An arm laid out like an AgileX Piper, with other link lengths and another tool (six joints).
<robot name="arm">
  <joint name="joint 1" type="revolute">
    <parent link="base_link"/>
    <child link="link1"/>
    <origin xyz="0 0 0.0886" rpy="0 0 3.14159"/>
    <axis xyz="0 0 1"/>
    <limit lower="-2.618" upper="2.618"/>
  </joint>
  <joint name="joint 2" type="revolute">
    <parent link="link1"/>
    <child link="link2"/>
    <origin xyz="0 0 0" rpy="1.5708 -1.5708 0"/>
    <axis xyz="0 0 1"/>
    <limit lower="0" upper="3.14"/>
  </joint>
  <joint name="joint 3" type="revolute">
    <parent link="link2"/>
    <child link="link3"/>
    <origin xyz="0.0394 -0.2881 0" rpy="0 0 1.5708"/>
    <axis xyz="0 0 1"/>
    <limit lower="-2.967" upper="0"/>
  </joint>
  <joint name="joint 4" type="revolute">
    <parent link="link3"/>
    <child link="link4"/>
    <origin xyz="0.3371 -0.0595 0" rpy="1.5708 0 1.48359"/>
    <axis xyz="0 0 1"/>
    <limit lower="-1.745" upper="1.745"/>
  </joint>
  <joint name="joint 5" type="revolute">
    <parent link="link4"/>
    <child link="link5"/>
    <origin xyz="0 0 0" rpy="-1.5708 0 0"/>
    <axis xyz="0 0 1"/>
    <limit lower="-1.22" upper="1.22"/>
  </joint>
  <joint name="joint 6" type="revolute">
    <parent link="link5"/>
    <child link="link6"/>
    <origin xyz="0 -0.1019 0" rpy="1.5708 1.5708 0"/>
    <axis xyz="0 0 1"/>
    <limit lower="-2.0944" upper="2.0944"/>
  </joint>
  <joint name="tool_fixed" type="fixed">
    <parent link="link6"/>
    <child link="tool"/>
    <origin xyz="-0.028 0.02 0.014" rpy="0.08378 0 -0.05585"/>
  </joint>
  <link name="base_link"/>
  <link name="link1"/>
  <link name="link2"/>
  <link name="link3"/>
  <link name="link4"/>
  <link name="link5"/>
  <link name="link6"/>
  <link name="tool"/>
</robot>
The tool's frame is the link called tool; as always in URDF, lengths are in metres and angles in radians.
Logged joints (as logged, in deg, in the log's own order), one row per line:
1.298, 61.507, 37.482, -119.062, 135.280, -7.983
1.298, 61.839, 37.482, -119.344, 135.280, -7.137
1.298, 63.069, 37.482, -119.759, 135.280, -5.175
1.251, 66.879, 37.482, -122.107, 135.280, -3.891
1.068, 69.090, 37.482, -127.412, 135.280, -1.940
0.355, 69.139, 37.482, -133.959, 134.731, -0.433
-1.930, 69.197, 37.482, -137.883, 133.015, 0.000
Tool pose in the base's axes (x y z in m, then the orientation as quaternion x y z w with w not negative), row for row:
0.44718, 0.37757, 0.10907, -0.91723, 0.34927, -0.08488, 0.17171
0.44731, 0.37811, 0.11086, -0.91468, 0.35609, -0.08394, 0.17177
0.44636, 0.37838, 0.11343, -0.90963, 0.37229, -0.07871, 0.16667
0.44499, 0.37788, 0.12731, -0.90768, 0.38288, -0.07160, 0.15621
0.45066, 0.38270, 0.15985, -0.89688, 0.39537, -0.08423, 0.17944
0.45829, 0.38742, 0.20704, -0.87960, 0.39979, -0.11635, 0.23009
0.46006, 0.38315, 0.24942, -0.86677, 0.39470, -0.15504, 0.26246
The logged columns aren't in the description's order. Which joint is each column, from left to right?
Columns, left to right: joint 4, joint 5, joint 1, joint 3, joint 2, joint 6.
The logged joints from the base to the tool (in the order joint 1, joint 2, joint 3, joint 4, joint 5, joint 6), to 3 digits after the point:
37.482, 135.280, -119.062, 1.298, 61.507, -7.983
37.482, 135.280, -119.344, 1.298, 61.839, -7.137
37.482, 135.280, -119.759, 1.298, 63.069, -5.175
37.482, 135.280, -122.107, 1.251, 66.879, -3.891
37.482, 135.280, -127.412, 1.068, 69.090, -1.940
37.482, 134.731, -133.959, 0.355, 69.139, -0.433
37.482, 133.015, -137.883, -1.930, 69.197, 0.000

